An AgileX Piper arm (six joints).
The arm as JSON. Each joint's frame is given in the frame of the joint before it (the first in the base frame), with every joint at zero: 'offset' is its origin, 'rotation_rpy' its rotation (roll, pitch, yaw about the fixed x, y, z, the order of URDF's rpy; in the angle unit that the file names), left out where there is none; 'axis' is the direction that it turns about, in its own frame. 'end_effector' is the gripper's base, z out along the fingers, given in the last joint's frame.
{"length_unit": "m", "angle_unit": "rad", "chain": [
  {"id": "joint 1", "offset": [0.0, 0.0, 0.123], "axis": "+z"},
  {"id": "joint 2", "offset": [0.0, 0.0, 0.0], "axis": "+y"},
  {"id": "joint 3", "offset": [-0.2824, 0.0, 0.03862], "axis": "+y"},
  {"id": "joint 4", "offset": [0.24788, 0.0, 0.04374], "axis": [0.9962, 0.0, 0.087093]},
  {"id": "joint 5", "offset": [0.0, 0.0, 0.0], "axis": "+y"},
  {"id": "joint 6", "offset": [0.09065, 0.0, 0.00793], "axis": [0.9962, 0.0, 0.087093]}
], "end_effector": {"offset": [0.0, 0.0, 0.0], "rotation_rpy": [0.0, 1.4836, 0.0]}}
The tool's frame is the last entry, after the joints.
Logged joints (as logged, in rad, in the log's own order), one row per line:
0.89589 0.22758 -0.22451 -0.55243 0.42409 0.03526
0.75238 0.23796 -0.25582 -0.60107 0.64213 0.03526
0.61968 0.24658 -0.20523 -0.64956 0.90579 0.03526
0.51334 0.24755 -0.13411 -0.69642 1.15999 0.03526
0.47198 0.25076 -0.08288 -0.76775 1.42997 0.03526
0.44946 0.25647 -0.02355 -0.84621 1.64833 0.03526
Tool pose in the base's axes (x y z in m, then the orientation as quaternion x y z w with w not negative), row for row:
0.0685 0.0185 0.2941 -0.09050 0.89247 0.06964 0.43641
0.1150 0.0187 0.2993 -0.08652 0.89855 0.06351 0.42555
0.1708 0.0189 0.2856 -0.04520 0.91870 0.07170 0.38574
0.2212 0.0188 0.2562 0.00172 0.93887 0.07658 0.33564
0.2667 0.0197 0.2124 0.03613 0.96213 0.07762 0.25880
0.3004 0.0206 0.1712 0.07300 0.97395 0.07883 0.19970
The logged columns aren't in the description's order. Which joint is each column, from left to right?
Columns, left to right: joint 5, joint 4, joint 6, joint 3, joint 2, joint 1.
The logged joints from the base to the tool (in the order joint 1, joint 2, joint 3, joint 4, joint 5, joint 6), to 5 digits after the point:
0.03526 0.42409 -0.55243 0.22758 0.89589 -0.22451
0.03526 0.64213 -0.60107 0.23796 0.75238 -0.25582
0.03526 0.90579 -0.64956 0.24658 0.61968 -0.20523
0.03526 1.15999 -0.69642 0.24755 0.51334 -0.13411
0.03526 1.42997 -0.76775 0.25076 0.47198 -0.08288
0.03526 1.64833 -0.84621 0.25647 0.44946 -0.02355

